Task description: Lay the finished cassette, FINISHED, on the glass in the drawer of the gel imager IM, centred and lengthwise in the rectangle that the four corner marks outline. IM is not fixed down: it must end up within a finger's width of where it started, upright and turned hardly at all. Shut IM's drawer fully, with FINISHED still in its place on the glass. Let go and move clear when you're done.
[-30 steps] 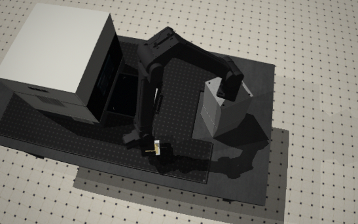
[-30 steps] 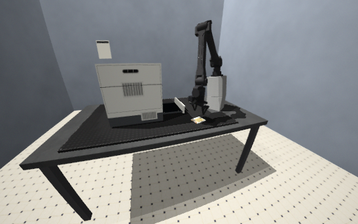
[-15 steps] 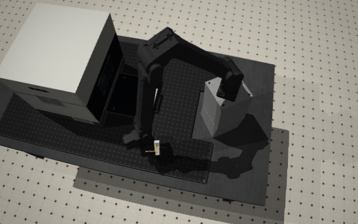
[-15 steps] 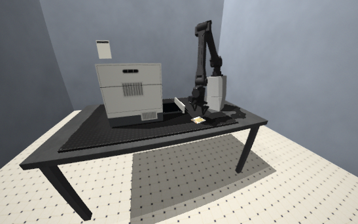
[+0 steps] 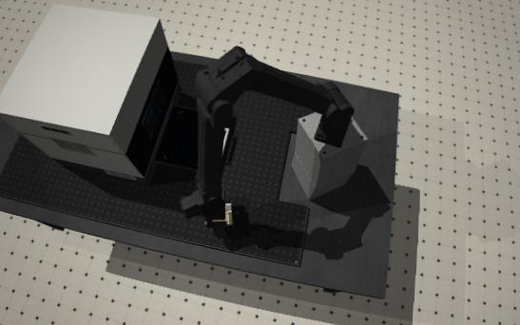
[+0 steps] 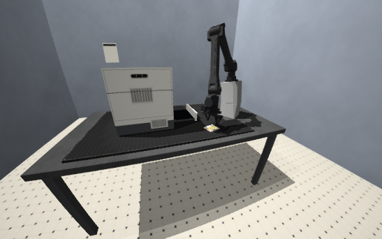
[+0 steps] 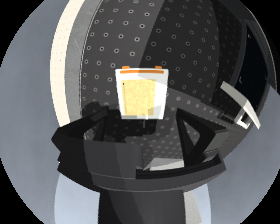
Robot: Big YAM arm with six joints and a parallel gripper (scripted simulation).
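The finished cassette lies 10 mm ahead of my hand, 10 mm to the left of it and 50 mm below it. The rest, counted from my hand: imager drawer 240 mm ahead, 230 mm to the right, 20 mm below.
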